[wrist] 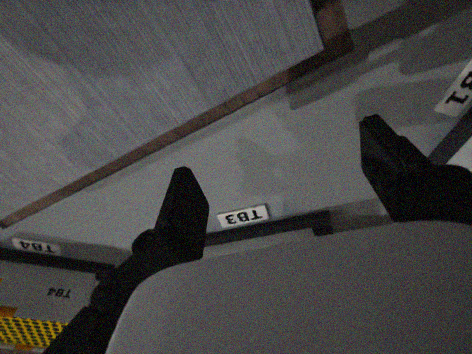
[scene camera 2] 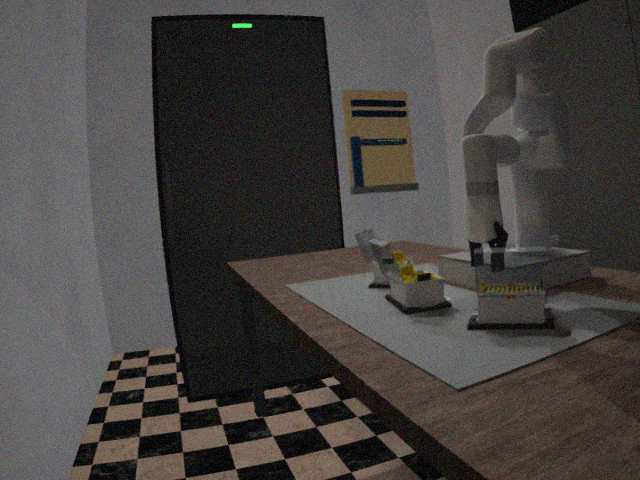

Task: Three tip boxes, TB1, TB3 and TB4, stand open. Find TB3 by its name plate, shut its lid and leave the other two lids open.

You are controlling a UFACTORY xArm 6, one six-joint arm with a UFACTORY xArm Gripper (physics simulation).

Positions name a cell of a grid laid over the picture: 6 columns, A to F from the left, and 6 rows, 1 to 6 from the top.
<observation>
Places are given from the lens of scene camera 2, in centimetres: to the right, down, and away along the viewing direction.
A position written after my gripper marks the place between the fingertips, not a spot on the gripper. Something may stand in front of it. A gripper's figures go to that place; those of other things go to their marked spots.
my gripper (scene camera 2: E4): 37, 6, 93
clear lid (scene camera 2: D4): 13, 2, 89
grey mat (scene camera 2: E5): 19, 17, 69
tip box (scene camera 2: D4): 16, 11, 117
The marked spots on the tip box and the grey mat are 49 cm apart.
</observation>
